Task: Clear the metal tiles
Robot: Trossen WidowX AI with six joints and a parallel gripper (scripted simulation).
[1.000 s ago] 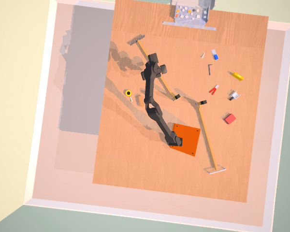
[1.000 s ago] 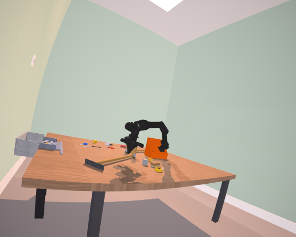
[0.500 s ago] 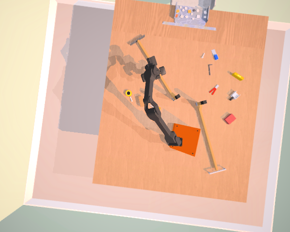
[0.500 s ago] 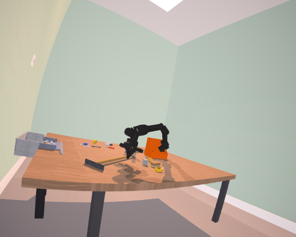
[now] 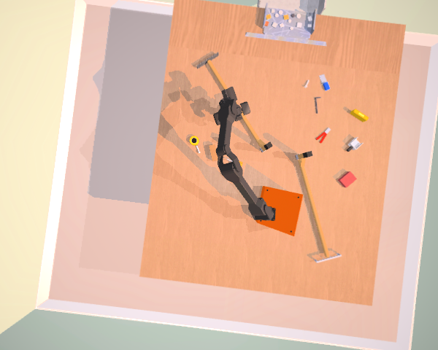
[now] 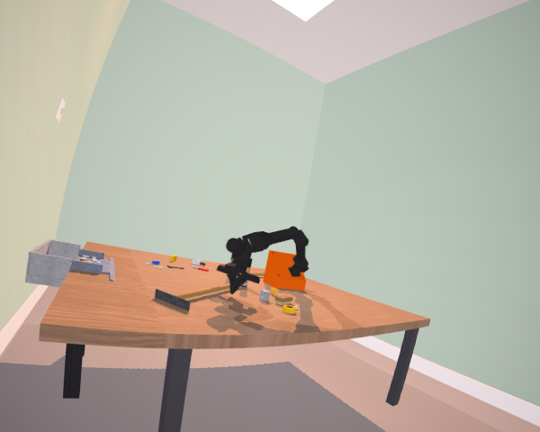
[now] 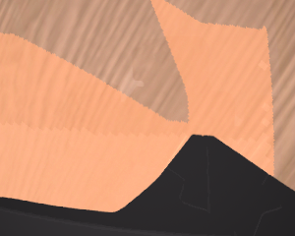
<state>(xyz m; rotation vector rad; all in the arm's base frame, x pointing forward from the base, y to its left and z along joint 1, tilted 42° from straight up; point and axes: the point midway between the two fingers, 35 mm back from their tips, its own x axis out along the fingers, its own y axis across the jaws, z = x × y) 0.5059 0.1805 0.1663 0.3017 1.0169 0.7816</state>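
My gripper tip is 50 mm short of the long scraper, 30 mm to the left of it and 50 mm below it. From my gripper tip the other things lie so: wooden block: 220 mm behind, 70 mm to the left; grey square piece: 150 mm behind, 20 mm to the left, 10 mm above; tape measure: 160 mm behind, 180 mm to the left.
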